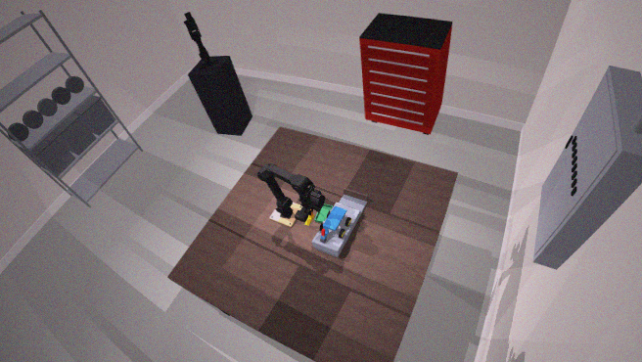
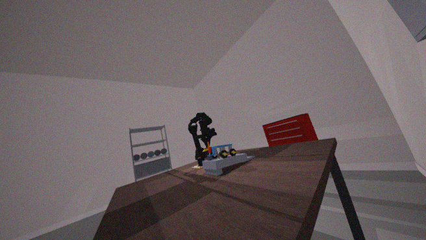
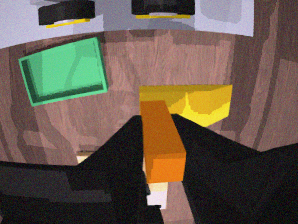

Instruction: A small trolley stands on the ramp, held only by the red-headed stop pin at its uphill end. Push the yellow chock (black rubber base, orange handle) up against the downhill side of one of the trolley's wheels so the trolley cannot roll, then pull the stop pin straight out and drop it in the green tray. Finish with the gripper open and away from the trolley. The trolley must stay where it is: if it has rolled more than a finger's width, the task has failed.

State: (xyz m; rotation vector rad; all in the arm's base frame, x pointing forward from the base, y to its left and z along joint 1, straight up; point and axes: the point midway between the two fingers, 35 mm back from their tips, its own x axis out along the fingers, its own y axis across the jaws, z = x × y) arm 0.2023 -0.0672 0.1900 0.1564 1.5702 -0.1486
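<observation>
The stop pin lies 9 cm ahead of my gripper tip, 9 cm to the right of it and 4 cm below it. The rest, counted from my gripper tip: grey ramp (13 cm ahead, 1 cm to the left, 12 cm below); then yellow chock (2 cm to the right, 1 cm below); then blue trolley (12 cm ahead, 6 cm below).
</observation>
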